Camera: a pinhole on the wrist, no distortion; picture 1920 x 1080 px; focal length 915.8 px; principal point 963.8 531.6 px. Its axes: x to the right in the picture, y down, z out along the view. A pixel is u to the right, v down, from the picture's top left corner.
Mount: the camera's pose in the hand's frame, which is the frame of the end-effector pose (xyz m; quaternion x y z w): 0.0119 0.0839 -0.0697 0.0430 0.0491 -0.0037 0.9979
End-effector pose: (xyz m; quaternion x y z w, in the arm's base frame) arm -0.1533 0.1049 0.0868 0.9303 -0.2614 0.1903 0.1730
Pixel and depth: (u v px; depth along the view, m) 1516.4 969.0 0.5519
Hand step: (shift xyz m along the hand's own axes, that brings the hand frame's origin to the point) 0.4003 0.2979 0.4673
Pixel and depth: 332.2 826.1 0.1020
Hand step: -0.0478 0.1080 0.0411
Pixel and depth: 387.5 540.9 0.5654
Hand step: -0.2869 0.0420 0.5264
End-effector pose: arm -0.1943 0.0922 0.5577 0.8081 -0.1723 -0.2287 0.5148
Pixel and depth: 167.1 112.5 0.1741
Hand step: -0.1227 -0.0100 0.1110
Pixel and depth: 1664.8 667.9 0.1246
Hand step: 0.1192 0.0913 0.0460
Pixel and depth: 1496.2 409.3 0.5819
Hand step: 0.4045 -0.0447 0.4673
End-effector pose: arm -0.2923 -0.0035 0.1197 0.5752 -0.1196 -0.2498 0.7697
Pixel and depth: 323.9 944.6 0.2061
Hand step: -0.1102 0.1592 0.1567
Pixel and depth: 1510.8 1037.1 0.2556
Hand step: 0.1904 0.2020 0.1808
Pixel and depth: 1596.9 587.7 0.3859
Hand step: 0.3153 0.0734 0.2887
